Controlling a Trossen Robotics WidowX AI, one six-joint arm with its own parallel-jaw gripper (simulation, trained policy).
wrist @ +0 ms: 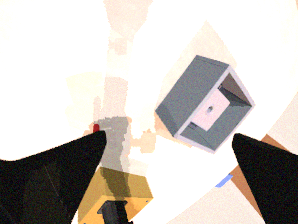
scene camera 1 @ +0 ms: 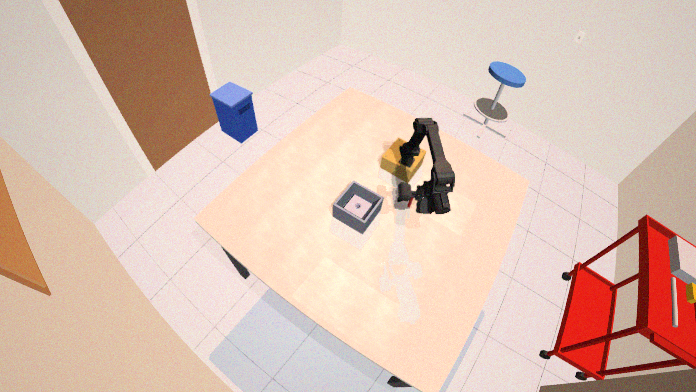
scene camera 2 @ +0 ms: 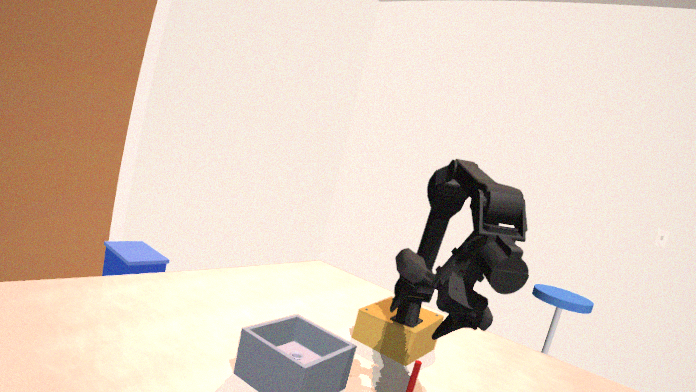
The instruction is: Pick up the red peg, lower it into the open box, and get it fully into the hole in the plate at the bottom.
I see my gripper and a grey box.
My gripper also shows in the wrist view and in scene camera 1.
